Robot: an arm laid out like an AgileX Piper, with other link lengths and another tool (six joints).
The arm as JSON. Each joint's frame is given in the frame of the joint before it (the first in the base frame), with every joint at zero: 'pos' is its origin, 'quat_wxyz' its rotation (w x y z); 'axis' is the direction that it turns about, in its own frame. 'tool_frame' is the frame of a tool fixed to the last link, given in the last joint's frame.
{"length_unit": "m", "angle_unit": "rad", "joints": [
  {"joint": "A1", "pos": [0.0, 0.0, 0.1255], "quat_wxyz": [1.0, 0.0, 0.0, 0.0], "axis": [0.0, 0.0, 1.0]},
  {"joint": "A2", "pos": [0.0, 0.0, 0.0], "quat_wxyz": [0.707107, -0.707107, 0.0, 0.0], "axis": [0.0, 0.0, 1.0]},
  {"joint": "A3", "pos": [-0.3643, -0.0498, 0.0], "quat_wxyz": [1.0, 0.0, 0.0, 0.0], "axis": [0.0, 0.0, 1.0]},
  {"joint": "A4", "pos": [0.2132, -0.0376, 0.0], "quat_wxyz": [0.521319, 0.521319, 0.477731, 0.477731], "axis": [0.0, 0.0, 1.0]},
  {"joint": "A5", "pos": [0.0, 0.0, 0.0], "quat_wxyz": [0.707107, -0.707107, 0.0, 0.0], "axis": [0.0, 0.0, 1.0]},
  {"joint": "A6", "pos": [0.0, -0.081, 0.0], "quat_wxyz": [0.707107, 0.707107, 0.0, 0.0], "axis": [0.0, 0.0, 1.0]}
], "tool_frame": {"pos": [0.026, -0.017, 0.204], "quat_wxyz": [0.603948, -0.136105, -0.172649, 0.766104]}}
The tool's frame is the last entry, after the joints.
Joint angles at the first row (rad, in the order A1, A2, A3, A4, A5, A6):
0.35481, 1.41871, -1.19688, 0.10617, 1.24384, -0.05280
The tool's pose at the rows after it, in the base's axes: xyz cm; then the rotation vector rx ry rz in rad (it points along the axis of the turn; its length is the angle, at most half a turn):
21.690 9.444 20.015 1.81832 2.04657 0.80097
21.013 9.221 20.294 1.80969 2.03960 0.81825
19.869 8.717 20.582 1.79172 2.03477 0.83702
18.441 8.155 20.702 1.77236 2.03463 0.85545
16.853 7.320 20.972 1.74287 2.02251 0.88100
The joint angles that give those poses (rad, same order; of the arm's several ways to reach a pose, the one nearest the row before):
0.35483, 1.39993, -1.18699, 0.11388, 1.24289, -0.05856
0.35481, 1.36895, -1.16915, 0.11504, 1.24150, -0.06044
0.35481, 1.32081, -1.13856, 0.11290, 1.24150, -0.06667
0.35480, 1.26620, -1.09935, 0.11271, 1.24152, -0.07670
0.35483, 1.19436, -1.05839, 0.10490, 1.24365, -0.08323

